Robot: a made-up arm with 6 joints. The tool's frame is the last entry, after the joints. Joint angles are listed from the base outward.
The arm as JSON. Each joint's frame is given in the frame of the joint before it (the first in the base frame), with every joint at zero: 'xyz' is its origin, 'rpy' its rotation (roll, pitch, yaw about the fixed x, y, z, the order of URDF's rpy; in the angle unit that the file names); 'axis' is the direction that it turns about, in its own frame. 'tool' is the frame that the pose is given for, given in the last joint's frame.
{
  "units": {
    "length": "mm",
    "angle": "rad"
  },
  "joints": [
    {
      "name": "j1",
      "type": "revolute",
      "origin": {
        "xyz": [
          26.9,
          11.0,
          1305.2
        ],
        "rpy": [
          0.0,
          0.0,
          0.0
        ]
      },
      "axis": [
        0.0,
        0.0,
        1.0
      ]
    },
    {
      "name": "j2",
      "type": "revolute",
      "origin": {
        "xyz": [
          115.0,
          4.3,
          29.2
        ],
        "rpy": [
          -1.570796,
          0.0,
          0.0
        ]
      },
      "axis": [
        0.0,
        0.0,
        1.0
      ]
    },
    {
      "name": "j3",
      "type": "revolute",
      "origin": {
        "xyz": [
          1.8,
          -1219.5,
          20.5
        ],
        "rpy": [
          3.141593,
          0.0,
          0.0
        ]
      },
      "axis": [
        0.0,
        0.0,
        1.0
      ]
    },
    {
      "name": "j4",
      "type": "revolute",
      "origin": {
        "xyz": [
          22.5,
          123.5,
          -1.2
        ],
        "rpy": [
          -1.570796,
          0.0,
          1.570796
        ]
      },
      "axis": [
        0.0,
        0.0,
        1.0
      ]
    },
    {
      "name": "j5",
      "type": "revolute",
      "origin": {
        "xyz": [
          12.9,
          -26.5,
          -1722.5
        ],
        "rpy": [
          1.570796,
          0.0,
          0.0
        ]
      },
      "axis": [
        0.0,
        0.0,
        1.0
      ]
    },
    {
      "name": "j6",
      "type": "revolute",
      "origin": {
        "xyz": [
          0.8,
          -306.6,
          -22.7
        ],
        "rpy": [
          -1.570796,
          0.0,
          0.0
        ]
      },
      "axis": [
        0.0,
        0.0,
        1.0
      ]
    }
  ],
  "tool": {
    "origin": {
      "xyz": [
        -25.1,
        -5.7,
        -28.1
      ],
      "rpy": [
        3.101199,
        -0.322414,
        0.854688
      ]
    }
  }
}
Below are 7 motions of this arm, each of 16 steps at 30 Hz.
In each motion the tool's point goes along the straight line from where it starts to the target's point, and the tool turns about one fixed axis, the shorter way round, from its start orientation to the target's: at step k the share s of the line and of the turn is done. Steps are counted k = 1, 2, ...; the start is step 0. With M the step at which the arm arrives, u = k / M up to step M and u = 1 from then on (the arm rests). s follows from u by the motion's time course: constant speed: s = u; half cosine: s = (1 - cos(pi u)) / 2; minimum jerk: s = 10 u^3 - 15 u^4 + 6 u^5.
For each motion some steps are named. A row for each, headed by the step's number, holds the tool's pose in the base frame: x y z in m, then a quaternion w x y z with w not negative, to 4 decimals.
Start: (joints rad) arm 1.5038 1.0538 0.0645 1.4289 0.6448 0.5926
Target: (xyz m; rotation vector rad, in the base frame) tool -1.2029 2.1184 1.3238 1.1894 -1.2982 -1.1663
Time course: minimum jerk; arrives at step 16
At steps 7, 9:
7: -0.4811 2.3244 0.7185 0.2908 0.6021 -0.6225 -0.4066
9: -0.7529 2.2469 0.9464 0.3697 0.5643 -0.5941 -0.4380

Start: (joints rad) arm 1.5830 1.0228 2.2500 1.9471 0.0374 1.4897
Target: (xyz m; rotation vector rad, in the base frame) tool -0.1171 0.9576 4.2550 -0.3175 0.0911 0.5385
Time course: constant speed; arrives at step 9
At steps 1, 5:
1: -0.0652 1.6494 4.0044 0.9427 -0.2208 0.1558 0.1955
5: -0.0911 1.3035 4.1297 0.9492 -0.1890 0.1005 0.2308

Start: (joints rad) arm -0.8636 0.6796 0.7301 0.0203 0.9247 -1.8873
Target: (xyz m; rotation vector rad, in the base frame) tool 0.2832 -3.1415 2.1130 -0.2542 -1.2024 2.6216
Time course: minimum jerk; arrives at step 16
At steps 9, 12, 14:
9: 0.9000 -2.7360 2.3709 0.0613 -0.0446 -0.3570 0.9310
12: 0.4495 -3.0322 2.1825 0.1063 -0.0757 -0.3977 0.9082
14: 0.3090 -3.1246 2.1238 0.1202 -0.0854 -0.4099 0.9001

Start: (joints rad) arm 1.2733 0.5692 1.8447 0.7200 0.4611 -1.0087
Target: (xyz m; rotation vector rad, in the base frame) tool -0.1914 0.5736 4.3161 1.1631 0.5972 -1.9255
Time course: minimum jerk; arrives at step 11
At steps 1, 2, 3, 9, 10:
1: 0.2358 1.1523 4.3890 0.3753 0.2744 0.0095 -0.8853
2: 0.2193 1.1299 4.3862 0.3768 0.2821 0.0184 -0.8821
3: 0.1832 1.0810 4.3800 0.3800 0.2990 0.0379 -0.8745
9: -0.1721 0.5998 4.3194 0.3959 0.4514 0.2257 -0.7672
10: -0.1886 0.5774 4.3166 0.3959 0.4578 0.2342 -0.7608

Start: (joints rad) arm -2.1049 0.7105 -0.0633 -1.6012 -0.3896 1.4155
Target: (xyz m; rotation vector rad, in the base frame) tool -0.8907 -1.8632 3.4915 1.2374 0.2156 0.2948
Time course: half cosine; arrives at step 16
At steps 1, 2, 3, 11, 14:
1: -1.0990 -2.1656 0.9158 0.4473 0.6718 -0.4765 0.3487
2: -1.0930 -2.1569 0.9898 0.4618 0.6740 -0.4620 0.3448
3: -1.0833 -2.1428 1.1099 0.4850 0.6771 -0.4382 0.3381
11: -0.9374 -1.9310 2.9136 0.7522 0.6282 -0.0357 0.1958
14: -0.8987 -1.8748 3.3925 0.7925 0.5866 0.0772 0.1477

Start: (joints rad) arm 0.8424 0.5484 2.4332 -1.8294 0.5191 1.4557
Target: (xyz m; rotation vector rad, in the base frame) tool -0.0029 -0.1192 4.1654 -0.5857 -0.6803 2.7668
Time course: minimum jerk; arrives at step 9
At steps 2, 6, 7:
2: 0.1707 -0.0328 4.2837 0.1490 0.0770 0.2923 -0.9415
6: 0.0366 -0.0996 4.1923 0.0559 -0.1732 -0.2480 0.9515
7: 0.0115 -0.1121 4.1752 0.0943 -0.1904 -0.2381 0.9477

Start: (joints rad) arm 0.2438 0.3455 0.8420 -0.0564 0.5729 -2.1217
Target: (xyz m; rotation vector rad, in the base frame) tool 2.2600 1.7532 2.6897 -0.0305 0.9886 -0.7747
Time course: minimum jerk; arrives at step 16
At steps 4, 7, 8, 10, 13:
4: 2.1222 0.6875 3.6232 0.6684 -0.0967 0.2849 -0.6803
7: 2.1653 1.0210 3.3311 0.7253 -0.0720 0.3468 -0.5903
8: 2.1832 1.1588 3.2103 0.7455 -0.0614 0.3709 -0.5503
10: 2.2177 1.4261 2.9763 0.7789 -0.0404 0.4146 -0.4687
13: 2.2525 1.6952 2.7405 0.8046 -0.0189 0.4545 -0.3817

